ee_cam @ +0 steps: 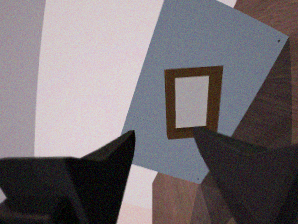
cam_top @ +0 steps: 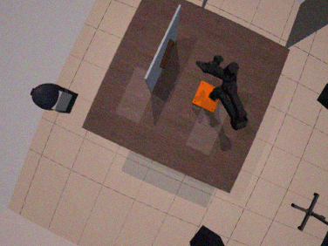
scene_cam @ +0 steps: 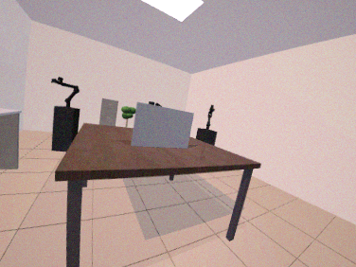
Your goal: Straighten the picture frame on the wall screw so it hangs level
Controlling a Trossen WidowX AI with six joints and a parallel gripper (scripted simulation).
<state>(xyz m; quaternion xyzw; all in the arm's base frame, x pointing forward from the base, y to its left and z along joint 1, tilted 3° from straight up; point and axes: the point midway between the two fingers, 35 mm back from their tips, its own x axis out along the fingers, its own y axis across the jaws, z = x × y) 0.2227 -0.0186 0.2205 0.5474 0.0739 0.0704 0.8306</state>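
Now: gripper tip 20 cm short of the brown picture frame, 3 cm to the right of it and 9 cm above it. From my gripper tip the other things lie so: wall panel 21 cm ahead, 4 cm to the left, 9 cm below.
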